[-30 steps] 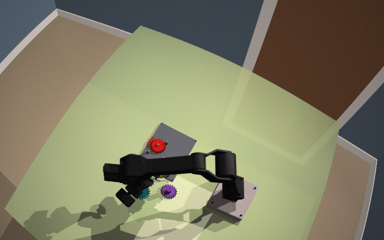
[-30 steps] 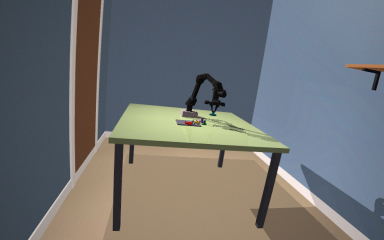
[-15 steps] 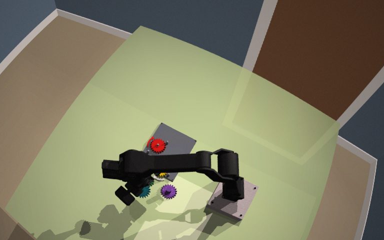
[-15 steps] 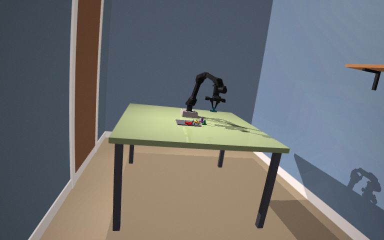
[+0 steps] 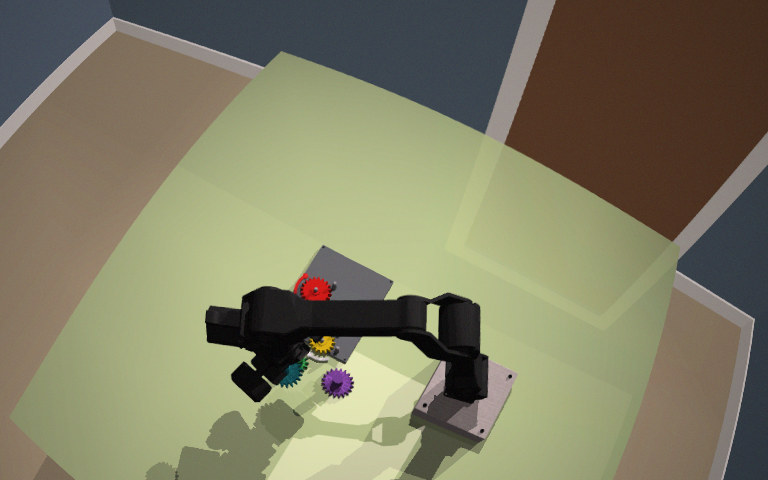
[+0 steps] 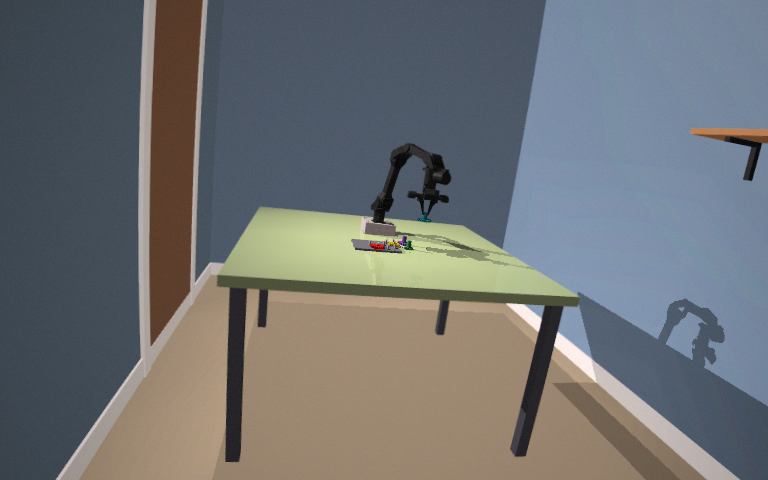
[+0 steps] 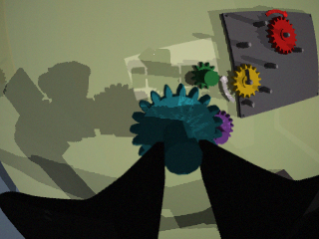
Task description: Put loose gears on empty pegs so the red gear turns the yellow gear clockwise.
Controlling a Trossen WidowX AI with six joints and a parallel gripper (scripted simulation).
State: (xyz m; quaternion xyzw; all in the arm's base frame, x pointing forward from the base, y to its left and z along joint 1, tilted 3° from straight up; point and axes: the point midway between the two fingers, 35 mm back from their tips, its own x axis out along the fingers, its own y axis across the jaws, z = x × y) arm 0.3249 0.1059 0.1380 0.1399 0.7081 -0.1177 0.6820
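The grey board is 210 mm to the right of my gripper tip, 160 mm below it and 20 mm behind it. Also, from my gripper tip: purple gear: 150 mm below, 90 mm behind, 50 mm to the right; green gear: 150 mm below, 60 mm to the right; teal gear: 10 mm below.
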